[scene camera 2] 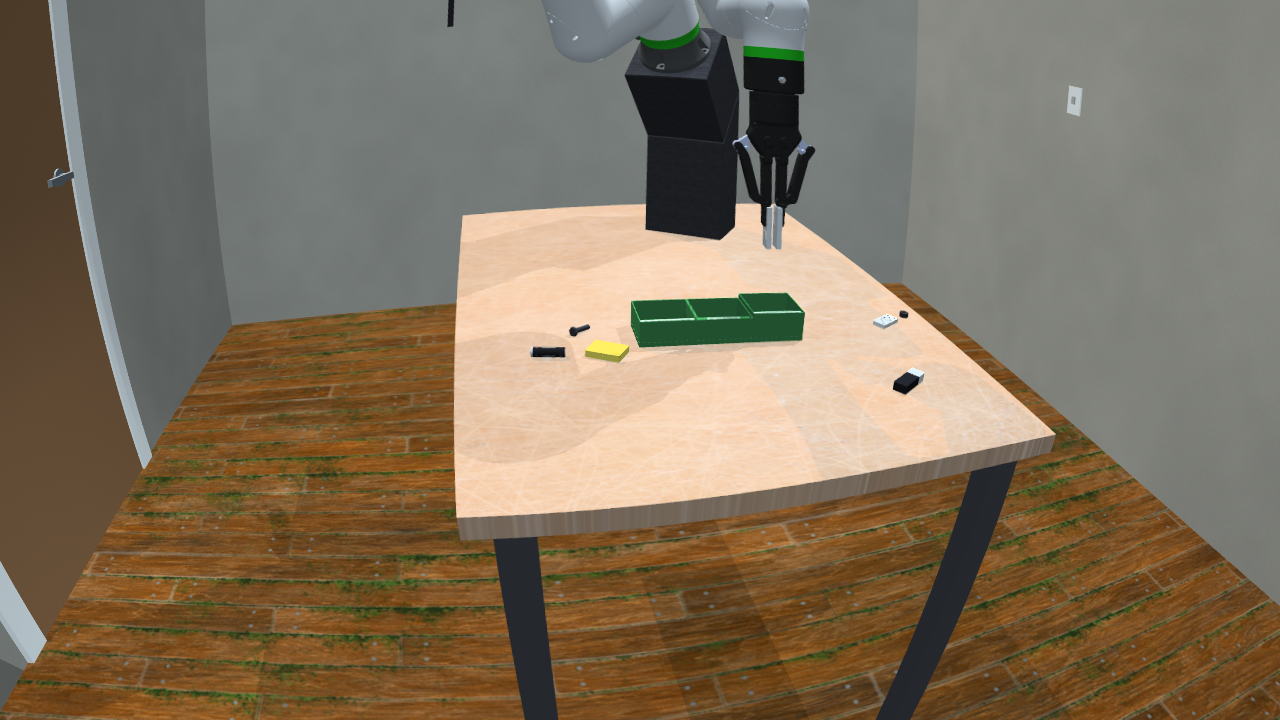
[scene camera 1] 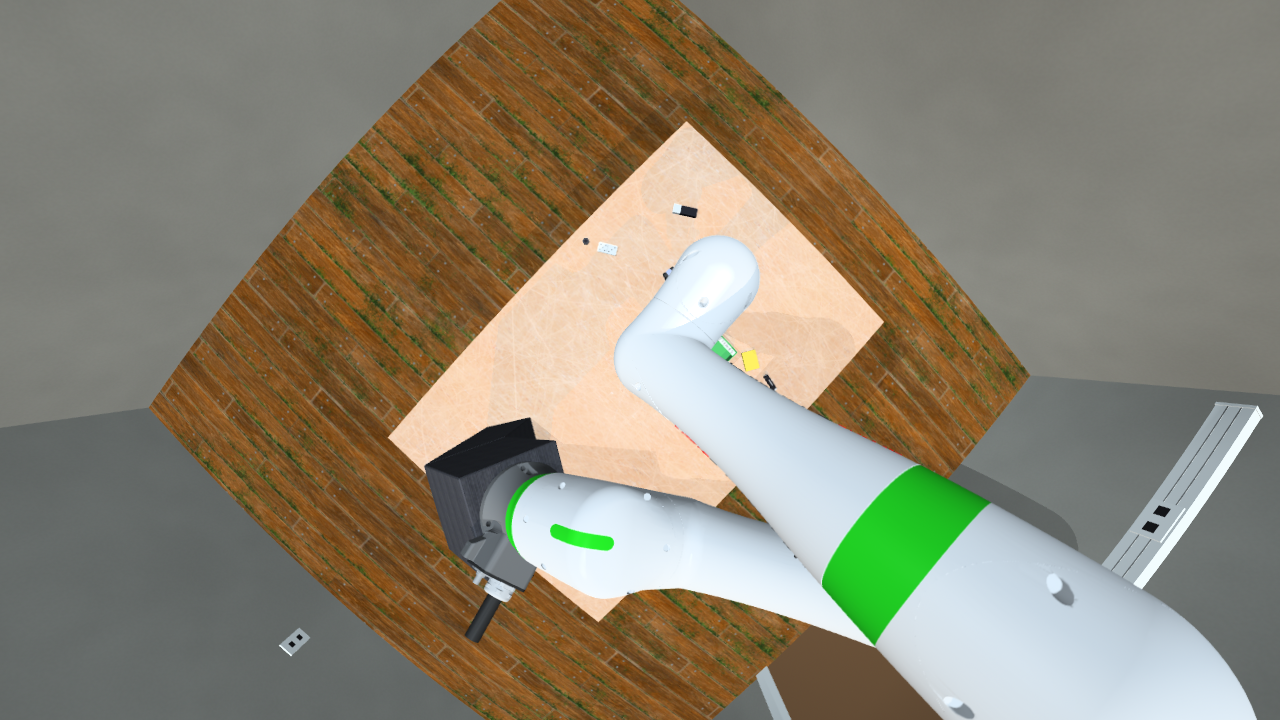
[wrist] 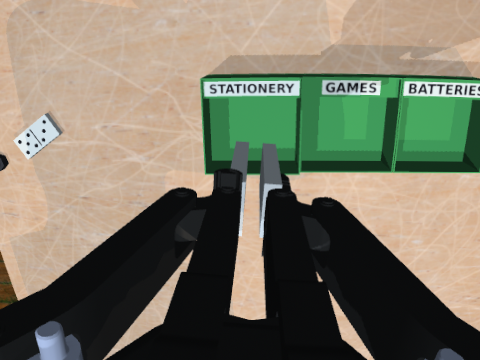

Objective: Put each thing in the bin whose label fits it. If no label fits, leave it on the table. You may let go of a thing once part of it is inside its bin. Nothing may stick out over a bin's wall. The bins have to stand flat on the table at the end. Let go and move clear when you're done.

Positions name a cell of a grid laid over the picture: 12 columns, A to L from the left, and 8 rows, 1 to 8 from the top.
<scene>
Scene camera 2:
gripper: H3
yellow pad: F4
green three-part bin: G4
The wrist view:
gripper: G4
white domino: B3
green three-part bin: I3
</scene>
